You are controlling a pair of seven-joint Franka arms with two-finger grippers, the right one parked.
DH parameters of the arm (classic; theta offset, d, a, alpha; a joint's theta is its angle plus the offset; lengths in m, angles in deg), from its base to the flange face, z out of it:
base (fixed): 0 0 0 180
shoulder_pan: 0 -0.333 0 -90
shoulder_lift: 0 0 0 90
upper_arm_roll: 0 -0.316 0.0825 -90
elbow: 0 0 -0.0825 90
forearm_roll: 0 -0.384 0 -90
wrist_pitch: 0 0 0.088 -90
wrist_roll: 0 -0.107 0 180
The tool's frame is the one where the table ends.
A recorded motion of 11 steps. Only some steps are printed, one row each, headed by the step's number.
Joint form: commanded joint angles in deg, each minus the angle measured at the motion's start. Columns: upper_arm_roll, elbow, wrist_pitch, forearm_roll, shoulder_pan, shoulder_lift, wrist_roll.
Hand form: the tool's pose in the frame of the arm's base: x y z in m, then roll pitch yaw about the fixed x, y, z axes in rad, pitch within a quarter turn. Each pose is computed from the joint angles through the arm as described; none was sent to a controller.
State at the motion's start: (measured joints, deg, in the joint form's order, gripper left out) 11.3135 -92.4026 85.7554 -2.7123 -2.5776 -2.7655 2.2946
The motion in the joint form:
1: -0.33 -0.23 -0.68 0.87 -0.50 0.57 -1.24
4: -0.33 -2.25 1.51 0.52 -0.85 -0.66 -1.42
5: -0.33 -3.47 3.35 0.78 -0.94 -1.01 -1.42
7: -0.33 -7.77 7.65 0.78 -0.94 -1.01 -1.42
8: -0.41 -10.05 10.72 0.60 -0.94 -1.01 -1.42
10: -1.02 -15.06 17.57 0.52 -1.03 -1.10 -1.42
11: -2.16 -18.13 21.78 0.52 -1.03 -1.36 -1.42
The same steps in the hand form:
1: 0.5481 -0.0705 0.5755 -3.1133 0.1690 -0.1176
4: 0.5552 -0.0667 0.5502 -3.1117 0.1872 -0.1163
5: 0.5583 -0.0666 0.5392 -3.1177 0.1824 -0.1162
7: 0.5584 -0.0673 0.5098 -3.1182 0.1825 -0.1187
8: 0.5594 -0.0667 0.4951 -3.1157 0.1687 -0.1194
10: 0.5602 -0.0606 0.4623 -3.1156 0.1383 -0.1115
11: 0.5602 -0.0500 0.4405 -3.1162 0.1231 -0.0940

